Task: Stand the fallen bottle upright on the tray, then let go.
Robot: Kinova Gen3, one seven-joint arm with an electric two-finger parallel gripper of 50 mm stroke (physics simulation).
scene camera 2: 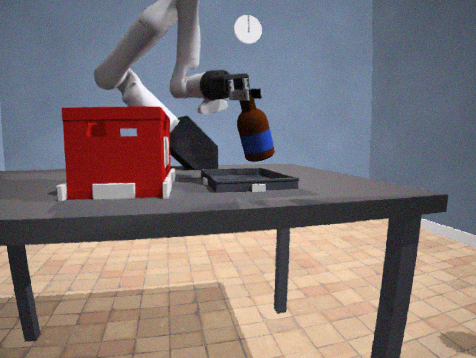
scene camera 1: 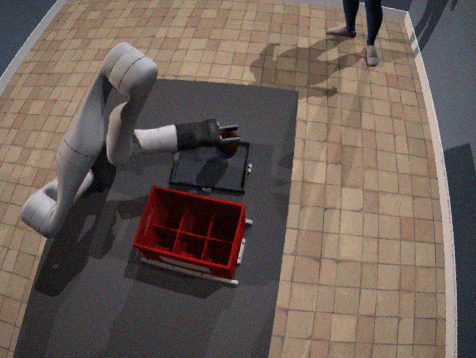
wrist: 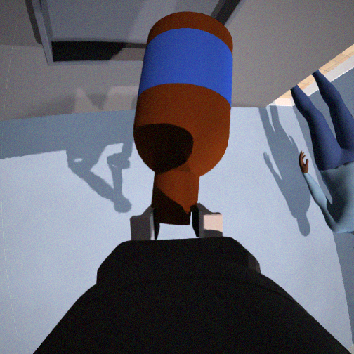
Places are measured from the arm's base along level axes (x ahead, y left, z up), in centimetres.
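Pixels of known places: gripper, between the fingertips: (scene camera 2: 255, 94) (scene camera 1: 238, 133); arm's base, origin of its link: (scene camera 2: 170, 129).
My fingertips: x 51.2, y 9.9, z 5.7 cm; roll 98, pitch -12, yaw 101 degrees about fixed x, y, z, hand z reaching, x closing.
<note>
Ahead of a thing's pixels: the offset from my fingertips to its top centre. Level surfaces: height alone.
The brown bottle {dx -3.9, dy +1.5, dz +0.7 cm} (scene camera 1: 228, 147) (scene camera 2: 254, 127) (wrist: 184, 110) with a blue band hangs in the air, neck up and tilted a little, its base swung away from the arm. My gripper (scene camera 1: 234, 133) (scene camera 2: 248, 91) (wrist: 175, 215) is shut on the bottle's neck. The dark, shallow tray {dx -9.7, dy +1.6, dz -18.7 cm} (scene camera 1: 232, 174) (scene camera 2: 235, 186) (wrist: 100, 25) lies flat on the table. In the second scene view there is a gap between the bottle's base and the tray. In the first scene view the bottle overlaps the tray's far edge. The bottle's top is partly hidden by the fingers.
A tall red crate {dx -13.8, dy -26.8, dz -3.7 cm} (scene camera 1: 192, 198) (scene camera 2: 115, 155) with several compartments stands beside the tray, with white blocks around its foot. The dark table {dz -21.2 cm} (scene camera 1: 272, 200) (scene camera 2: 350, 187) carries both. A person (scene camera 1: 371, 25) (wrist: 325, 135) stands beyond the table.
</note>
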